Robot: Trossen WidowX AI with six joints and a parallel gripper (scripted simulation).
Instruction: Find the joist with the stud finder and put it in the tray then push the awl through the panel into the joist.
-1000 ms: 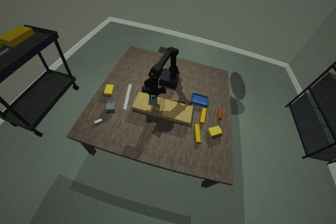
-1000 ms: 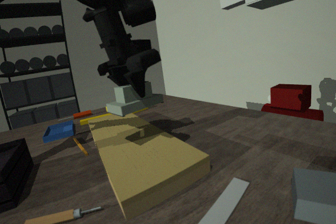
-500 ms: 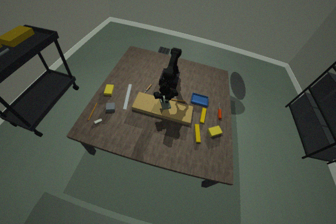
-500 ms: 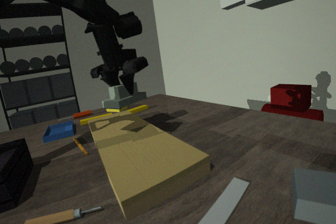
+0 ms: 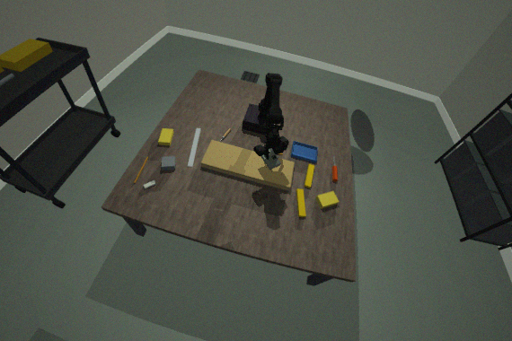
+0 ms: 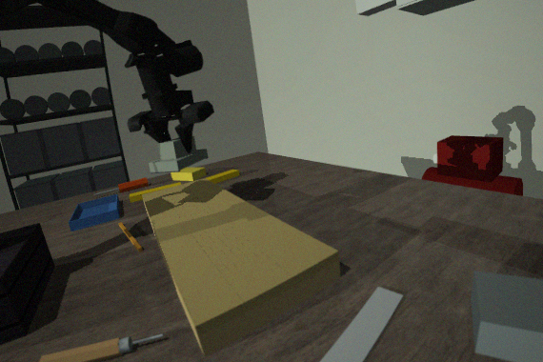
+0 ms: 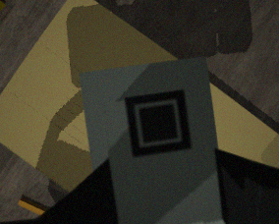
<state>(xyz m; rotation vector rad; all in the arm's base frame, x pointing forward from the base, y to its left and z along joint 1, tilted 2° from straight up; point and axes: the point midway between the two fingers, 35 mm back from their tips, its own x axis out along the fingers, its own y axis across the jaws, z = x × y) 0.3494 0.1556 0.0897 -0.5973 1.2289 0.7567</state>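
The square light lies 3 cm above my gripper tip, 2 cm to the left of it and 1 cm ahead of it. Round my gripper tip: grey stud finder: 2 cm above; then awl: 34 cm to the right, 14 cm below, 13 cm behind; then blue tray: 25 cm behind, 18 cm to the left, 13 cm below.
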